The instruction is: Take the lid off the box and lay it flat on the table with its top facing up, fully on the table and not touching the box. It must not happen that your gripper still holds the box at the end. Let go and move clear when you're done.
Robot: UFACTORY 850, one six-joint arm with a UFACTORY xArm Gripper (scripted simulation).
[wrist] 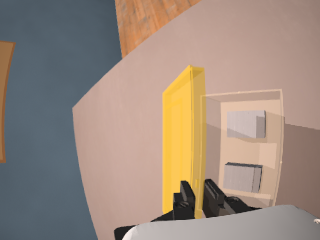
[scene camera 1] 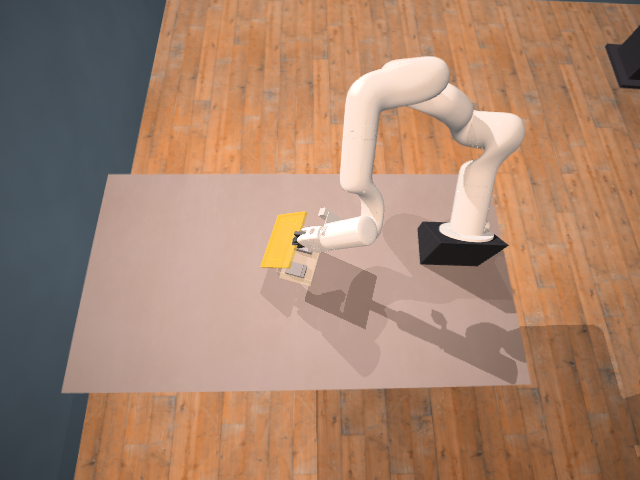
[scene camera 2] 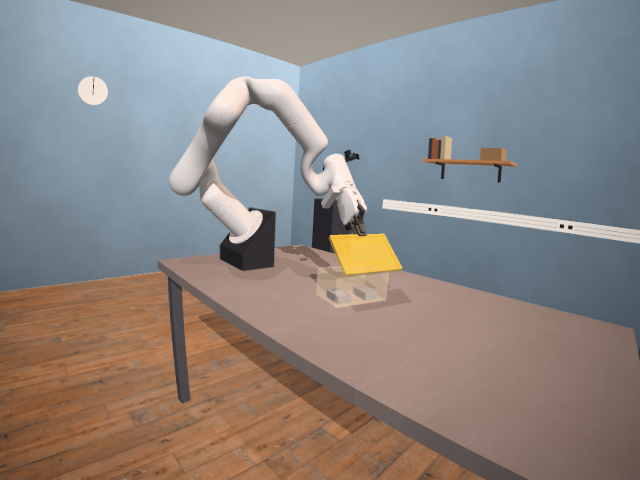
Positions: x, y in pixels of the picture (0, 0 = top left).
Labels:
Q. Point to a clear box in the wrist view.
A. At 251, 158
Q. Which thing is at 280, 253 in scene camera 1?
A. A yellow lid.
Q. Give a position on a yellow lid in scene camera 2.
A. At 357, 255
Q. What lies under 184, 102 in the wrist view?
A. A yellow lid.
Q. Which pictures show the clear box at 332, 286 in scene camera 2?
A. The wrist view, scene camera 1 and scene camera 2: all of them.

